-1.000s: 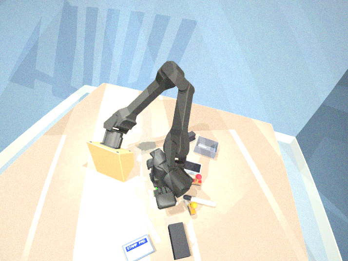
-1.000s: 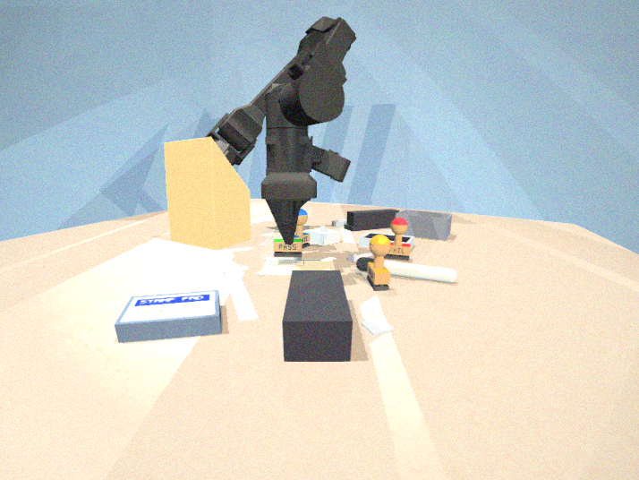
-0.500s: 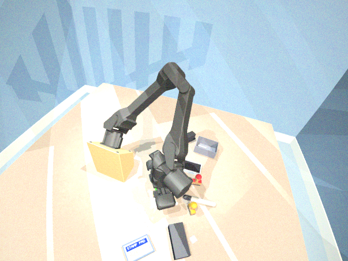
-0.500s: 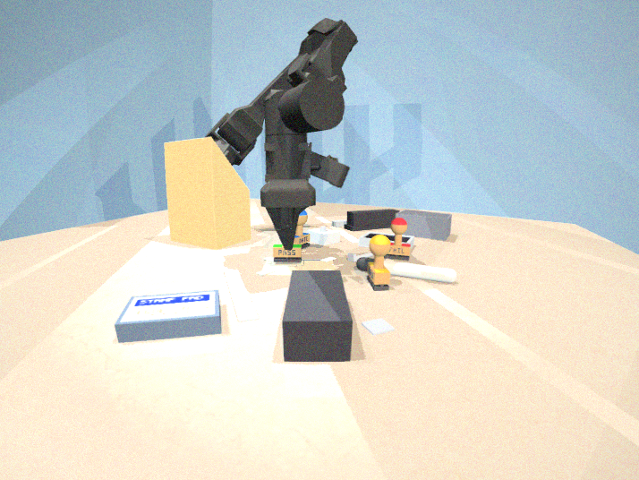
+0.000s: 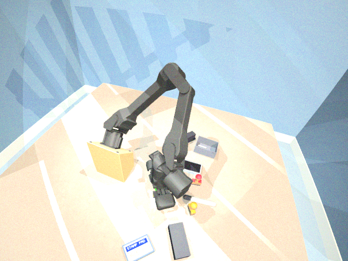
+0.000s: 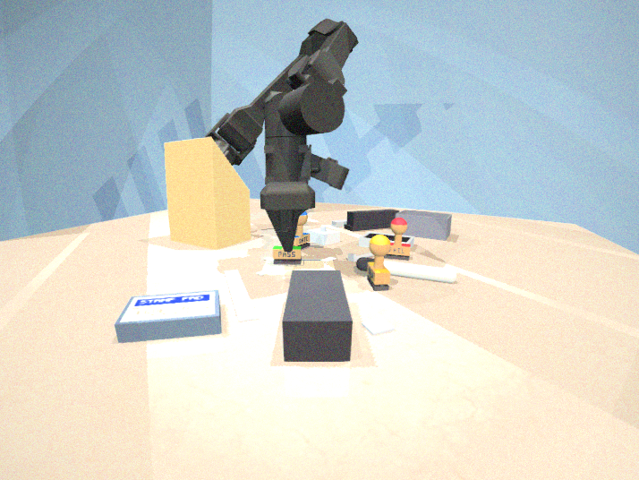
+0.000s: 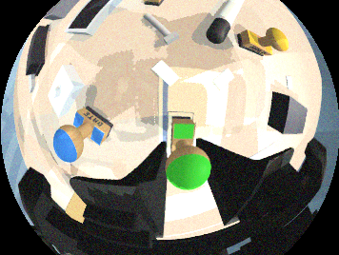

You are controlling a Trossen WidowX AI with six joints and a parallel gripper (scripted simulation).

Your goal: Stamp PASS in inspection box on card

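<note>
The green knob stamp is right at my gripper tip. Also, from my gripper tip: white card 30 mm below, 20 mm ahead, 10 mm to the right; yellow-knobbed stamp 140 mm ahead, 20 mm to the right; blue-knobbed stamp 90 mm to the left, 30 mm behind.
</note>
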